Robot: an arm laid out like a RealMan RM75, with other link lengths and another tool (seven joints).
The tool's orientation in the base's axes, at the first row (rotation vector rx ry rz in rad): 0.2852 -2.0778 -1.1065
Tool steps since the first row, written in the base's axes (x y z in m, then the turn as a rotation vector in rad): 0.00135 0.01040 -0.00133 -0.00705 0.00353 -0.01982; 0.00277 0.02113 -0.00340 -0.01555 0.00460 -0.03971; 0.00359 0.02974 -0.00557 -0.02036 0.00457 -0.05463; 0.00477 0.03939 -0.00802 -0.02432 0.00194 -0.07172; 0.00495 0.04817 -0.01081 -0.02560 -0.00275 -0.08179; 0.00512 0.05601 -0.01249 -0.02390 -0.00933 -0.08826; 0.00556 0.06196 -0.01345 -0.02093 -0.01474 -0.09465; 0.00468 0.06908 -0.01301 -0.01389 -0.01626 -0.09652; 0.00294 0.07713 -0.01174 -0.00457 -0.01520 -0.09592
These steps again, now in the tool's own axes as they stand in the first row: -0.00688 0.00540 0.00594 -0.00708 -0.01447 0.01398; -0.01436 0.01043 0.01228 -0.01196 -0.03069 0.02748; -0.02040 0.01402 0.01777 -0.01627 -0.04313 0.03599; -0.02736 0.01806 0.02375 -0.02098 -0.05871 0.04303; -0.03336 0.02117 0.03001 -0.02289 -0.06963 0.04450; -0.03830 0.02459 0.03532 -0.02407 -0.07843 0.04145; -0.04211 0.02747 0.03902 -0.02667 -0.08628 0.03820; -0.04488 0.03197 0.04390 -0.03174 -0.08765 0.03293; -0.04709 0.03756 0.04967 -0.03842 -0.08520 0.02679
